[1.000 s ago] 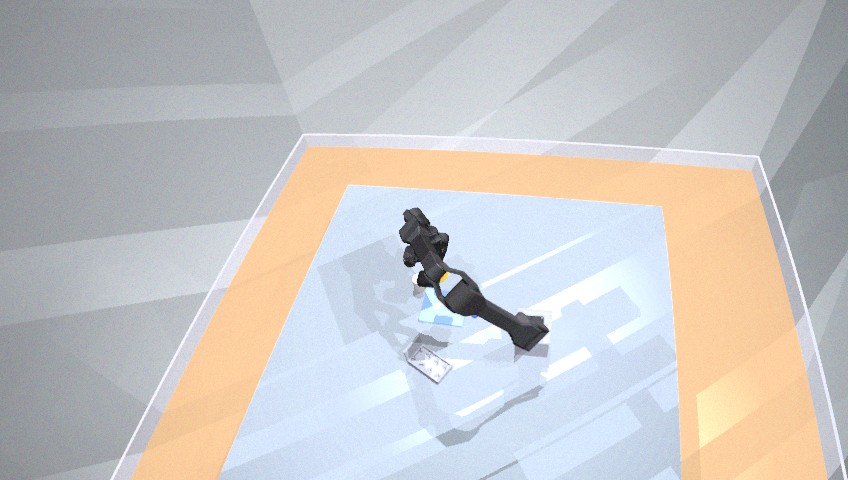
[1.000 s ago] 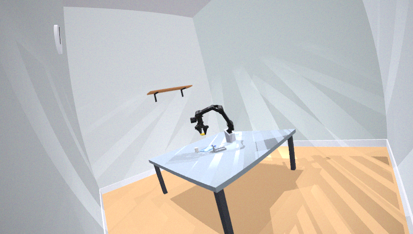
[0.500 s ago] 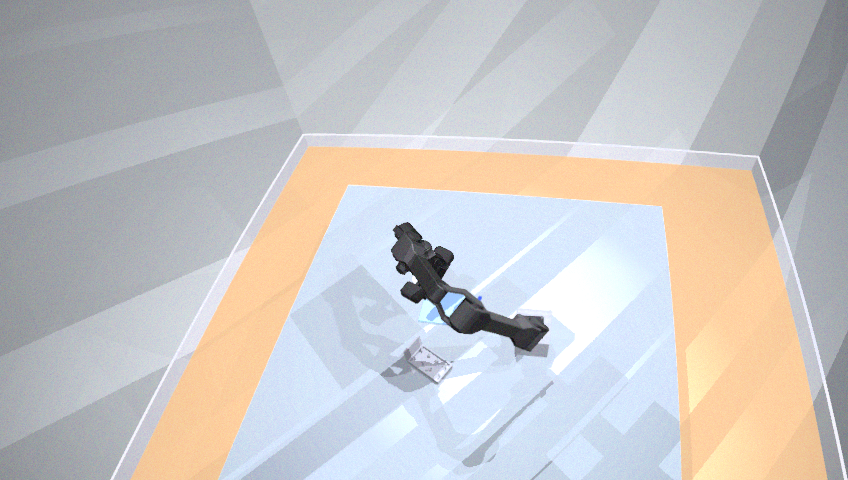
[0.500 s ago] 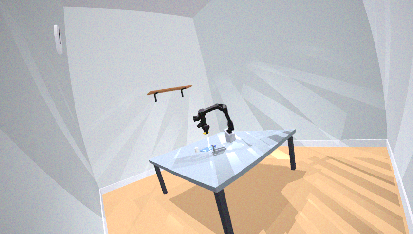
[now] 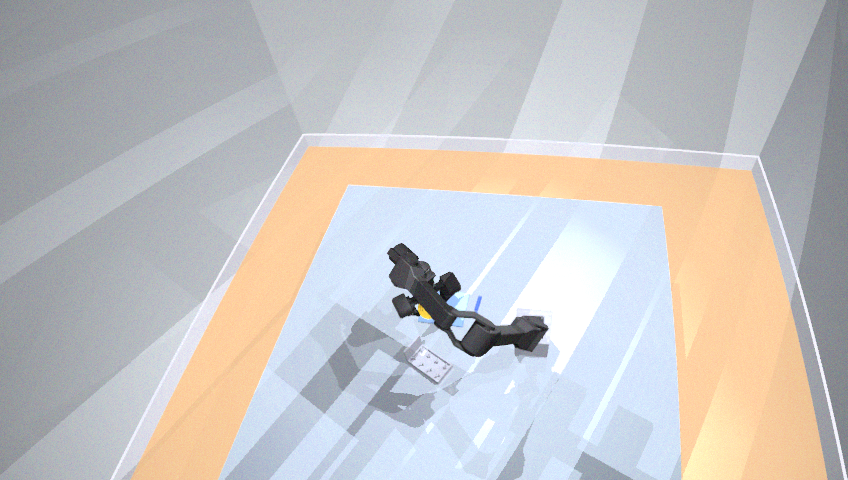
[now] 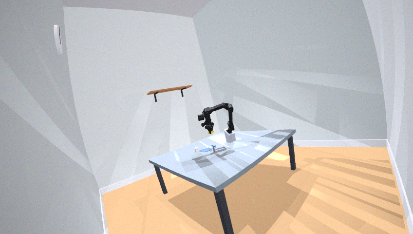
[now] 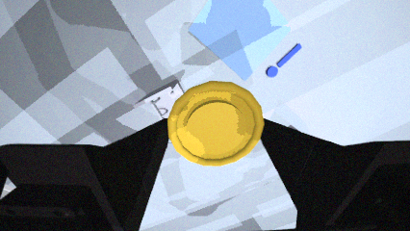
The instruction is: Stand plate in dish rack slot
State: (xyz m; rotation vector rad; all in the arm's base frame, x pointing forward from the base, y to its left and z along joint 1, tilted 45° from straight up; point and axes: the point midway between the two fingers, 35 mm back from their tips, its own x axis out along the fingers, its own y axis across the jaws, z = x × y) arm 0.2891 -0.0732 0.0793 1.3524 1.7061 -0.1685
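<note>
Right now my gripper tip is 170 mm above the grey dish rack, 90 mm to the right of it and 10 mm short of it. The rest, counted from my gripper tip: blue spoon 190 mm below, 120 mm to the right, 110 mm behind; yellow plate 10 mm above; light blue mat 190 mm below, 120 mm to the right.
</note>
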